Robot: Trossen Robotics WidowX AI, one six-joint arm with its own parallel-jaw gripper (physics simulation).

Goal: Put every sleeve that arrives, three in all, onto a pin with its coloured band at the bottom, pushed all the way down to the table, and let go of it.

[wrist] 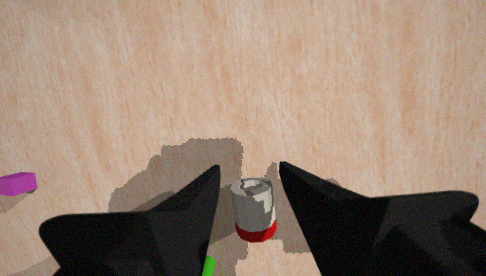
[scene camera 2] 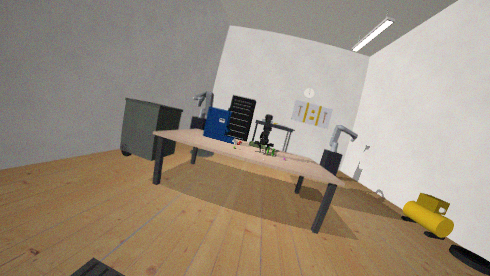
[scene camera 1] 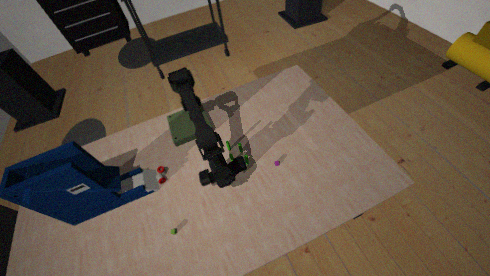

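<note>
A grey-white sleeve (wrist: 254, 207) appears to stand upright on the table with its red band at the bottom, between the finger outlines in the wrist view; the arm hides it in scene view 1. My gripper (wrist: 249, 168) (scene camera 1: 222, 176) is part-open, with a gap on each side of the sleeve, and holds nothing. Two more sleeves, one (scene camera 1: 161, 169) showing a red ring on top and another (scene camera 1: 162, 180) beside it, are at the end of the blue feeder's pale chute. Green pins (scene camera 1: 229, 145) (scene camera 1: 240, 147) stand beside the gripper; part of one pin (wrist: 209, 266) shows at the wrist view's bottom edge.
The blue feeder (scene camera 1: 45, 192) (scene camera 2: 216, 123) stands on the table (scene camera 1: 300, 210) (scene camera 2: 185, 136). A green plate (scene camera 1: 180, 131) is under the arm. A small purple block (scene camera 1: 277, 163) (wrist: 19, 184) lies beyond the pins. A small green block (scene camera 1: 173, 231) lies near the table's front.
</note>
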